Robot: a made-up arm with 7 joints. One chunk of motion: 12 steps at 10 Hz.
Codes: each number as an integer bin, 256 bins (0 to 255) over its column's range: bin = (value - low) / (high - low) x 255, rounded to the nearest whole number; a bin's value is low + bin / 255 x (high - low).
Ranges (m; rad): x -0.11..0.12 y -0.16..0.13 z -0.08..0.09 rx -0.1..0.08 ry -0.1..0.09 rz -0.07..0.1
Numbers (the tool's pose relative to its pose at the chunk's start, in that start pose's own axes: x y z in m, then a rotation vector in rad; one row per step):
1: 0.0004 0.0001 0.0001 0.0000 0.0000 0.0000
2: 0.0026 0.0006 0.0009 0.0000 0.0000 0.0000
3: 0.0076 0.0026 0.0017 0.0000 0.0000 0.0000
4: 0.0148 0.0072 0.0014 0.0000 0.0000 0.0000
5: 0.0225 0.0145 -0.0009 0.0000 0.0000 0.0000
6: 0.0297 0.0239 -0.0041 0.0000 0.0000 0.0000
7: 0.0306 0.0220 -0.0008 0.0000 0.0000 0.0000
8: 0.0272 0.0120 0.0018 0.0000 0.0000 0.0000
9: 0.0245 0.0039 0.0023 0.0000 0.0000 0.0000
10: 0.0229 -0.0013 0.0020 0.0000 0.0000 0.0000
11: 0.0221 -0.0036 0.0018 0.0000 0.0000 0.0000
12: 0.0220 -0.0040 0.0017 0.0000 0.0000 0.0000
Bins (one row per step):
1: 122 141 120 142 134 105
2: 125 141 121 142 134 105
3: 130 143 123 142 134 105
4: 138 147 122 142 134 105
5: 147 153 119 142 134 105
6: 155 162 114 142 134 105
7: 156 160 119 142 134 105
8: 152 151 123 142 134 105
9: 149 144 123 142 134 105
10: 147 140 123 142 134 105
11: 146 138 123 142 134 105
12: 146 137 123 142 134 105

